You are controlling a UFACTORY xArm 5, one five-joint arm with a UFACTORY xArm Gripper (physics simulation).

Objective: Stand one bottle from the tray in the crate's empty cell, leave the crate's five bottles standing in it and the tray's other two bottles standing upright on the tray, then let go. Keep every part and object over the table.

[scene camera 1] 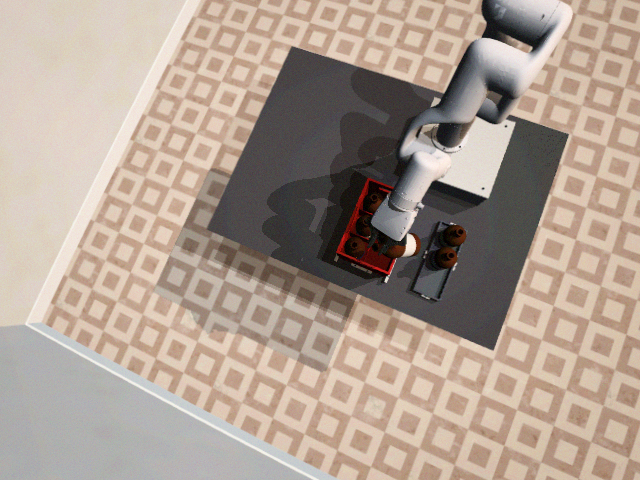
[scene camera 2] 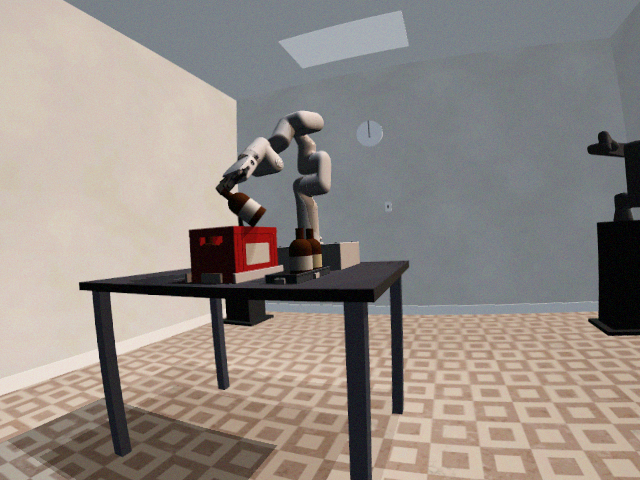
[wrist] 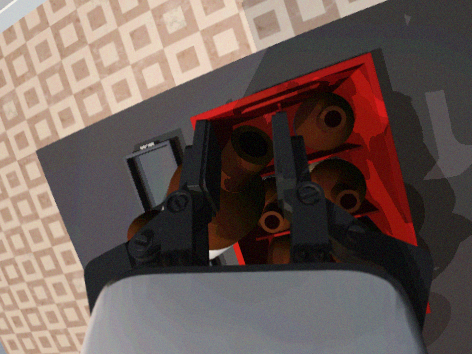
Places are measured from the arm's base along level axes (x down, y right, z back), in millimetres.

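Where they show: gripper, between the fingertips: (scene camera 1: 375, 249) (scene camera 2: 222, 190) (wrist: 244, 134); arm's base, origin of its link: (scene camera 1: 449, 136).
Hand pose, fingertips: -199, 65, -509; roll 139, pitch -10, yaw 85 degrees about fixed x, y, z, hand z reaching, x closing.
Note:
Things, the pixels of their top centre, and the offset from my fingertips, as dx, dy, dz. Level surfaces: height alone.
- brown bottle with a white label, centre of its top: (wrist: 184, 227) (scene camera 1: 396, 243) (scene camera 2: 240, 187) -9, -45, +41
- red crate, centre of its top: (wrist: 311, 216) (scene camera 1: 378, 224) (scene camera 2: 235, 228) +123, +26, +95
- dark table, height of its surface: dx +298
My gripper (scene camera 1: 380, 245) (scene camera 2: 223, 190) (wrist: 244, 134) is shut on the neck of a brown bottle with a white label (scene camera 1: 409, 245) (scene camera 2: 248, 208) (wrist: 235, 220). The bottle is strongly tilted, its neck above the crate's empty front cell and its base out towards the tray, close above the crate's top edge. The red crate (scene camera 1: 352, 219) (scene camera 2: 212, 260) (wrist: 382, 105) holds brown bottles; three (scene camera 1: 373, 201) (scene camera 1: 364, 225) (scene camera 1: 355, 246) show upright in its left row. The arm and gripper partly hide the other row. Two bottles (scene camera 1: 454, 235) (scene camera 1: 446, 257) stand upright on the tray (scene camera 1: 429, 283) (scene camera 2: 299, 278) (wrist: 156, 170).
The robot's pale base plate (scene camera 1: 478, 160) is behind the crate and tray on the dark table (scene camera 1: 268, 155) (scene camera 2: 361, 283). The table's front edge runs close past the crate and tray. Light rails (scene camera 2: 258, 273) lie along the crate's foot.

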